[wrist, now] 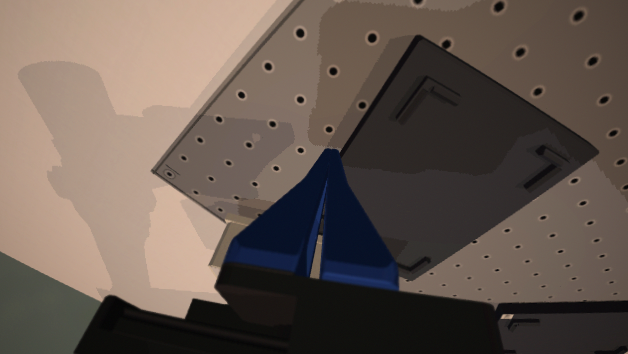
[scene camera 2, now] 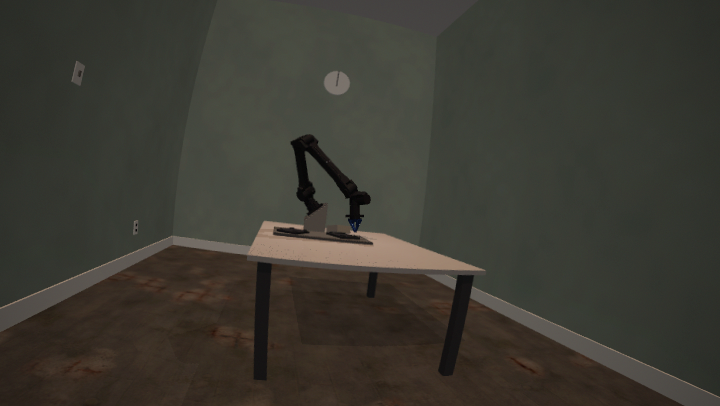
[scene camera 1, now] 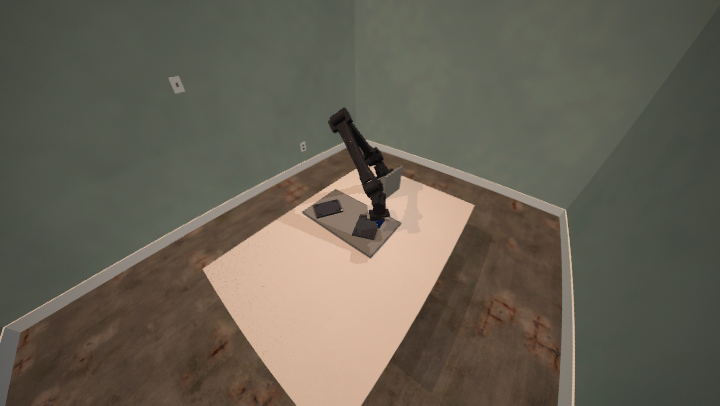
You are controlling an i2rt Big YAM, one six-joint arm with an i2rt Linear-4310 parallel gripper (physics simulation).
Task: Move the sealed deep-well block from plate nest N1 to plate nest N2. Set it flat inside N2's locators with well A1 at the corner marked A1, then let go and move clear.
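Observation:
My gripper is shut and empty, its blue fingertips together at the edge of the nearer dark nest. That nest is bare, with raised corner locators. The other dark nest also looks bare, though part of it is cut off in the wrist view. The pale block is outside both nests, behind the nearer one at the board's edge. My fingers hide most of it in the wrist view. N1, N2 and the A1 mark cannot be read.
Both nests sit on a perforated grey board on the pale table. A grey upright plate stands at the arm's base, behind the board. The arm's shadow falls across the board and table.

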